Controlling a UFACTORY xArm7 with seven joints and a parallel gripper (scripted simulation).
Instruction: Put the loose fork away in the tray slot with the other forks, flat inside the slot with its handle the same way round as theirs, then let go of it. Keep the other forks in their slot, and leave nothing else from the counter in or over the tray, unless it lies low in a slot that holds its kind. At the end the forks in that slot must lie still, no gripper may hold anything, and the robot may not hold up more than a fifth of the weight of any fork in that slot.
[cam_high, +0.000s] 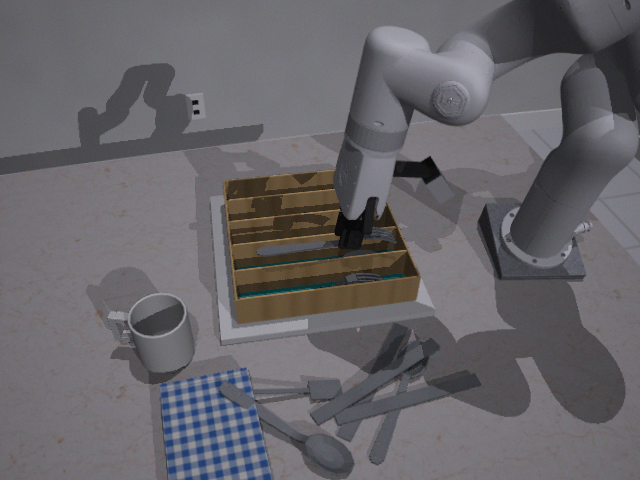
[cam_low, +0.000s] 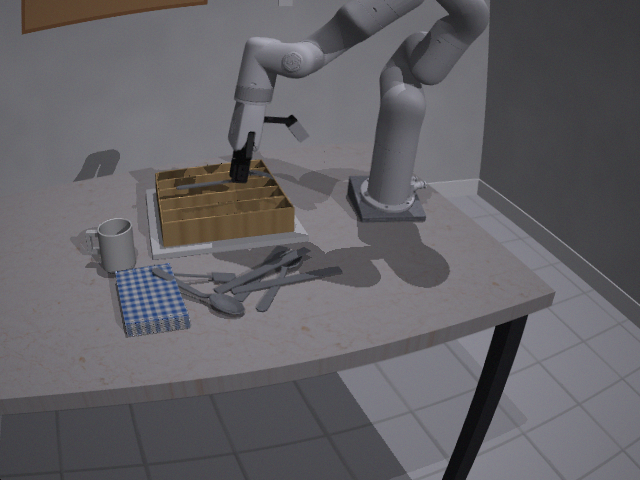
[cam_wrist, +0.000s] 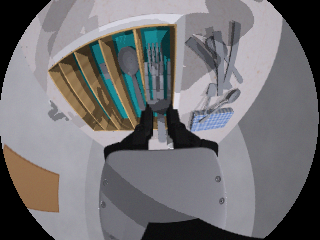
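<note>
My gripper is now 3 cm short of the tray, 12 cm to the left of it and 9 cm above it. Also, from my hand: mug: 28 cm ahead, 5 cm to the left, 11 cm below.
</note>
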